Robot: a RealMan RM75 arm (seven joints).
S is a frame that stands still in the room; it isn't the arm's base.
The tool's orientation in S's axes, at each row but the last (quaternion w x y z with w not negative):
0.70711, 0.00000, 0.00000, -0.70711
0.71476, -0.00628, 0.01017, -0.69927
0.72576, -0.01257, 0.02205, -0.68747
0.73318, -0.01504, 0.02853, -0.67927
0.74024, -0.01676, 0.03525, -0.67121
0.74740, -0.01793, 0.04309, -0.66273
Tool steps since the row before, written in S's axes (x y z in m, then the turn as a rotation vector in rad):
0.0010, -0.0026, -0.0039, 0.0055, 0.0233, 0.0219
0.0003, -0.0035, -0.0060, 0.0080, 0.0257, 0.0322
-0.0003, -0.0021, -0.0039, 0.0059, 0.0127, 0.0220
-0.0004, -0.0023, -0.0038, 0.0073, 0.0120, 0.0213
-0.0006, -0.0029, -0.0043, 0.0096, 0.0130, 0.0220
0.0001, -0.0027, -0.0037, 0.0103, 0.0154, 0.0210
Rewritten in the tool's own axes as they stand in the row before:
0.0026, 0.0010, -0.0039, -0.0233, 0.0055, 0.0219
0.0035, 0.0004, -0.0060, -0.0257, 0.0078, 0.0322
0.0021, -0.0002, -0.0039, -0.0127, 0.0055, 0.0221
0.0023, -0.0003, -0.0038, -0.0119, 0.0069, 0.0215
0.0030, -0.0006, -0.0043, -0.0127, 0.0092, 0.0224
0.0028, 0.0001, -0.0036, -0.0149, 0.0103, 0.0213

